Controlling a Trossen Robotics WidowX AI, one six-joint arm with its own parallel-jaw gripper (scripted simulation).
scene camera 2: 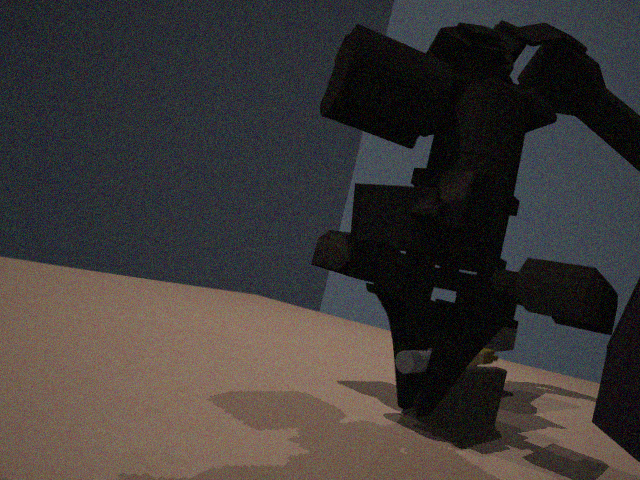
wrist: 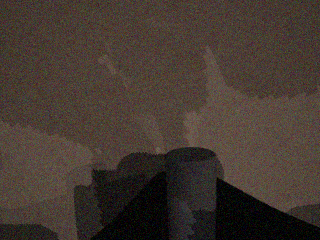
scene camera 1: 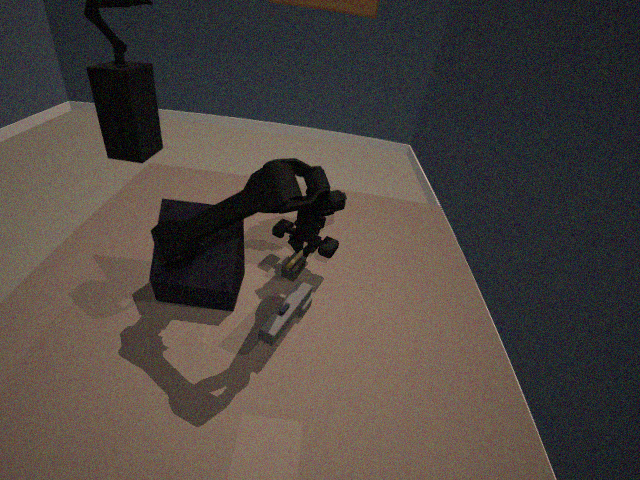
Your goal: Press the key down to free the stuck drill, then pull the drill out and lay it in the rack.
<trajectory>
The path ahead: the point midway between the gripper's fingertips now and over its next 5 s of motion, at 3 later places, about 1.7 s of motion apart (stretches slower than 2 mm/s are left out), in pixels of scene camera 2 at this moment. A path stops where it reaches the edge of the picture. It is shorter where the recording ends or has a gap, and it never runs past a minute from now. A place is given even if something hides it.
My gripper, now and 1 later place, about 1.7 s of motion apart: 413, 412; 318, 103
</trajectory>
